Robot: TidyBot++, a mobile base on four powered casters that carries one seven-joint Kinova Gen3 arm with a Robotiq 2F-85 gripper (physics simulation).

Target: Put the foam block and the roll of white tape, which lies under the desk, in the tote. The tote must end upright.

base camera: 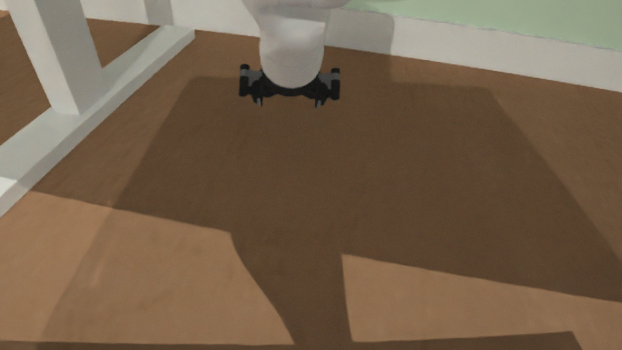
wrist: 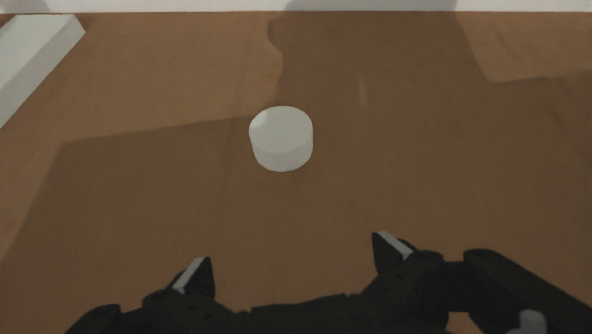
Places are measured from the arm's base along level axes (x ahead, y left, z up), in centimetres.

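Where they show: gripper, fingertip midpoint: (base camera: 289,101) (wrist: 294,262).
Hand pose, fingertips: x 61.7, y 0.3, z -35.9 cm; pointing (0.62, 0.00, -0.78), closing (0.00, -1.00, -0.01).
Note:
Things, the pixels of their top centre, and the offset from my fingertips. "pt": a spot on its surface instead. Level surfaces: height alone.
- white tape at its top centre: (wrist: 280,128) dx +11.0, dy -0.4, dz -1.4 cm
- white desk leg at a spot on its surface: (base camera: 67,60) pt dx -1.6, dy +32.4, dz +7.2 cm
- floor at its surface level: dz -3.8 cm
The roll of white tape (wrist: 281,138) lies flat on the brown floor in the wrist view, a little above the middle of the picture and beyond the fingertips. It does not show in the base camera view, where the arm and gripper stand in front of the far floor. My gripper (base camera: 289,104) (wrist: 294,262) is open and empty, with its fingers wide apart; the tape is ahead of it, between the lines of the two fingers and not touching them. The foam block and the tote do not show in either view.
A white desk leg (base camera: 67,60) rises from a long white foot bar (base camera: 100,100) (wrist: 37,55) on the left. A white baseboard (base camera: 480,50) (wrist: 175,5) runs along the green wall (base camera: 550,22) at the back. Broad shadows lie over the floor (base camera: 175,280).

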